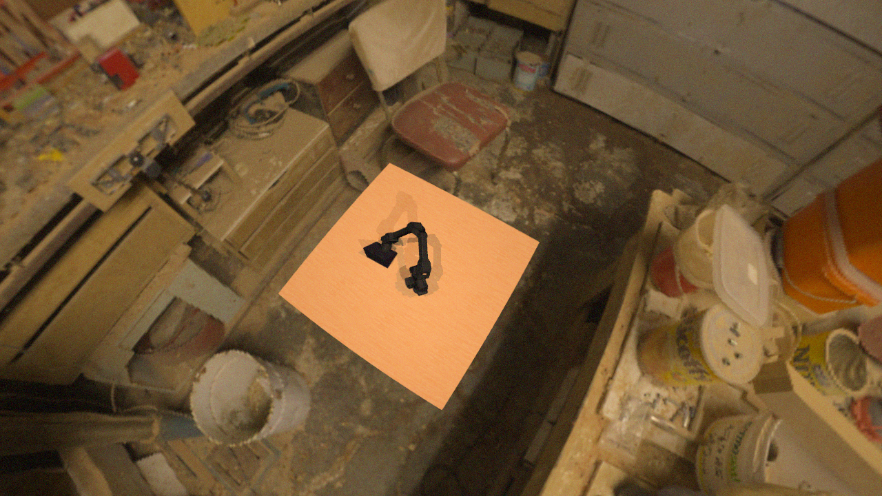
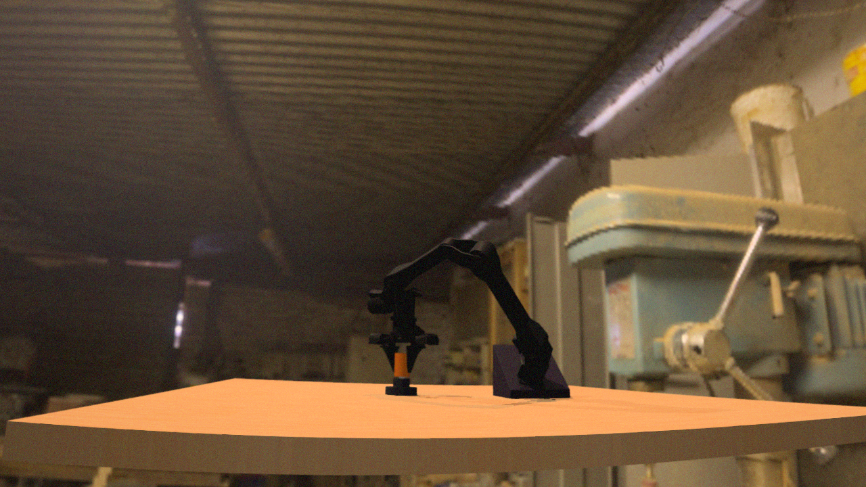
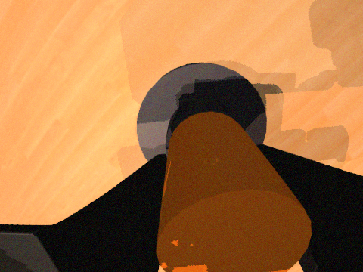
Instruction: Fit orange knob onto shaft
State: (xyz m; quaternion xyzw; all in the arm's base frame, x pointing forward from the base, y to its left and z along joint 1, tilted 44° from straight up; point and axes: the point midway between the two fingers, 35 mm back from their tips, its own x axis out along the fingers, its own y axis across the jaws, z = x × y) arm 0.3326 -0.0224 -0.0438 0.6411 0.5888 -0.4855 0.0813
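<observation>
Right now my gripper tip is 30 mm above the round pedestal. The rest, counted from my gripper tip: orange knob 30 mm above.
</observation>
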